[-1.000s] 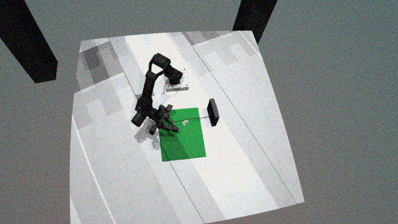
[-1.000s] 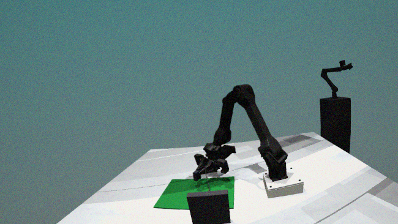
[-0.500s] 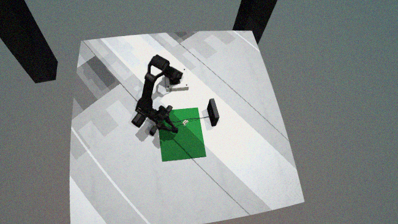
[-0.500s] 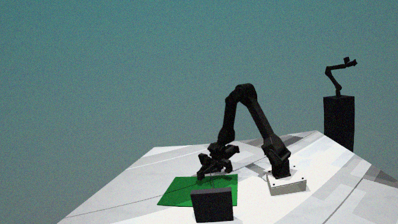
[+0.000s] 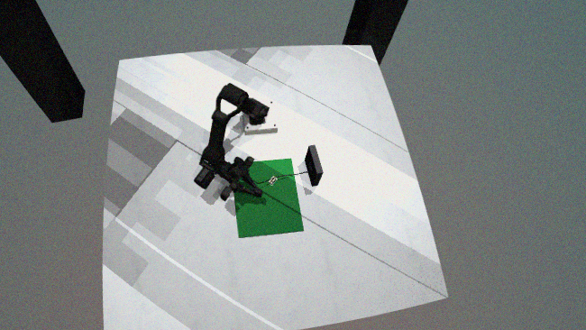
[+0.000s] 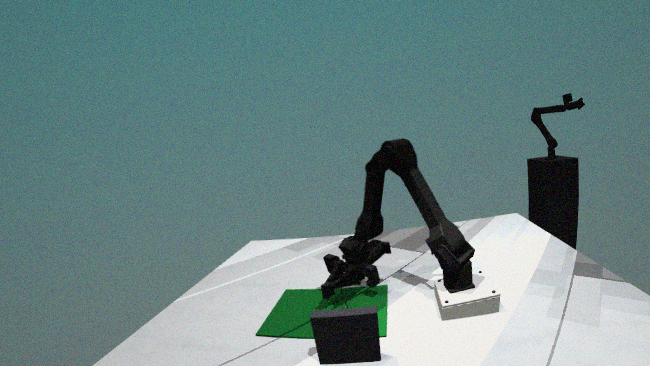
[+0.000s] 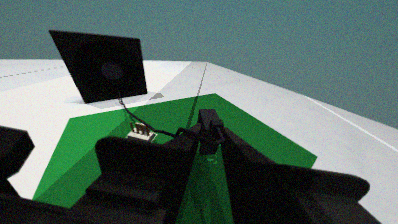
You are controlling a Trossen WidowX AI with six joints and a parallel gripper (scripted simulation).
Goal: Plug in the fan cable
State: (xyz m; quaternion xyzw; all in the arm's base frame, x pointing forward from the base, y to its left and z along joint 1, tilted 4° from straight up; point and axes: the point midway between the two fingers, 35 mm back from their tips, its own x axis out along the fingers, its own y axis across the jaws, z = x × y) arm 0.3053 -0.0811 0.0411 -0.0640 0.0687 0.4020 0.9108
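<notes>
My gripper tip is 40 mm to the right of the green board and 70 mm above it. The rest, counted from my gripper tip: whitish fan header: 60 mm behind, 80 mm to the left, 50 mm below; black plug: 10 mm below; black fan: 70 mm behind, 230 mm to the left.
</notes>
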